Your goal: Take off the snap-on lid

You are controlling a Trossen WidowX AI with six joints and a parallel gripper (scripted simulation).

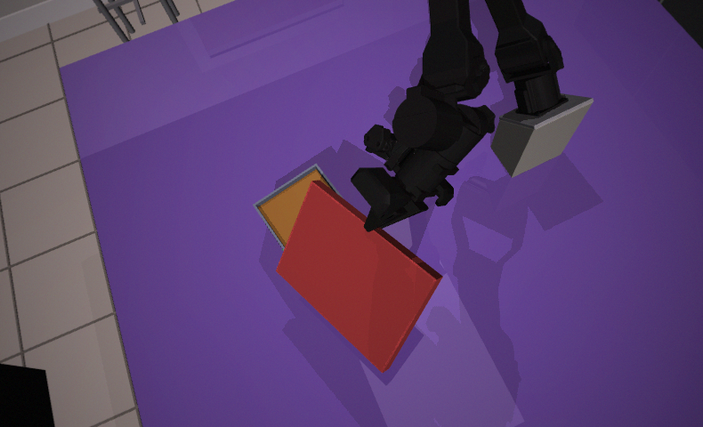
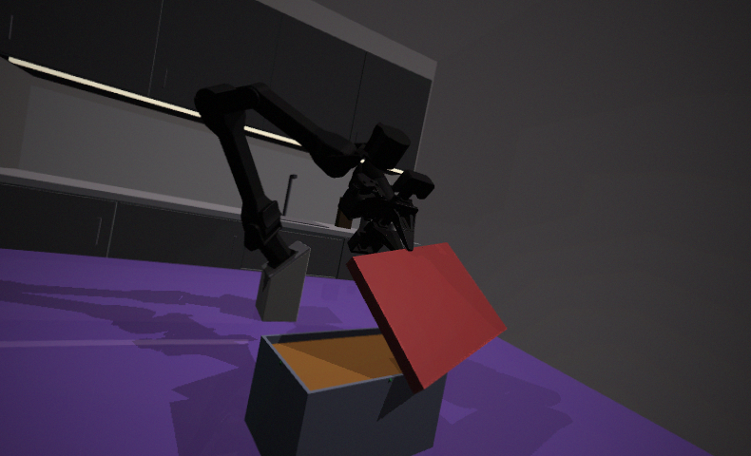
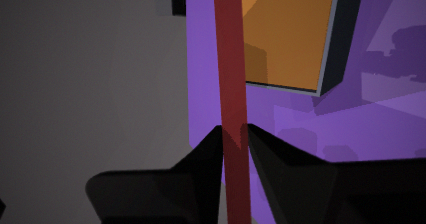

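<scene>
Now: the red lid 6 cm ahead of my gripper tip, 3 cm to the left of it and 5 cm below it. From my gripper tip the other things lie so: dark grey storage box (6 cm ahead, 10 cm to the right, 18 cm below).
</scene>
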